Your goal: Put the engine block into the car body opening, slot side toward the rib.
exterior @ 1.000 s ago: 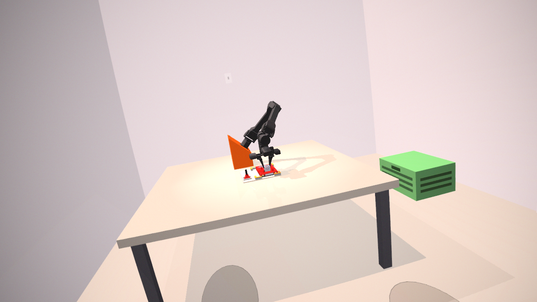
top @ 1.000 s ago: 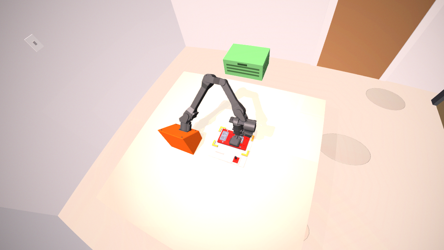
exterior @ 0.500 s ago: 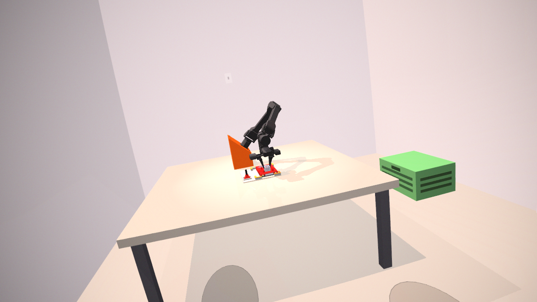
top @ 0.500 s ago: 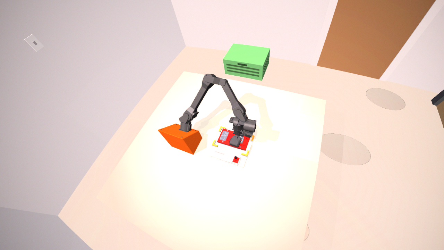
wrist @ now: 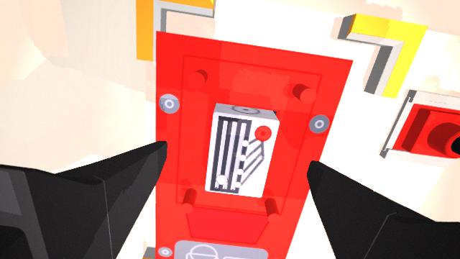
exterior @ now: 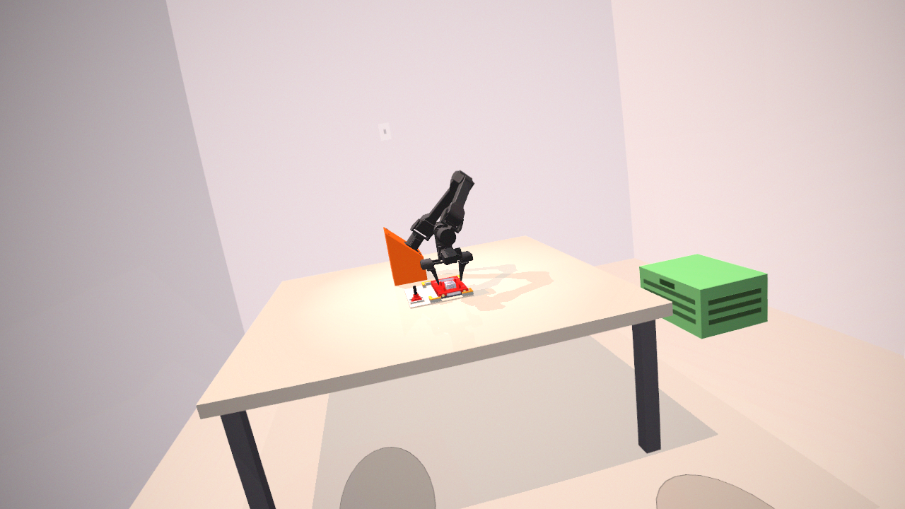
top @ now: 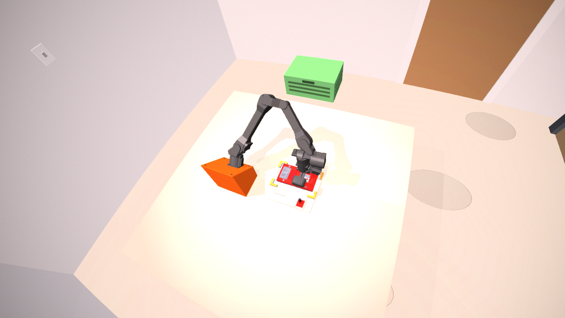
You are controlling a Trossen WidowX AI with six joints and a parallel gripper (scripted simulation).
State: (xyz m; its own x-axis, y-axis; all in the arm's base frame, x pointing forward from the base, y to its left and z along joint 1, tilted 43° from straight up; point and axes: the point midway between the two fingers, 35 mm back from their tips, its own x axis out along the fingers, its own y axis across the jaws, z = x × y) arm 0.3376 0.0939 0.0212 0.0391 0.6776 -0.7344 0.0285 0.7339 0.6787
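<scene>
Now: gripper tip 20 mm above the engine block.
</scene>
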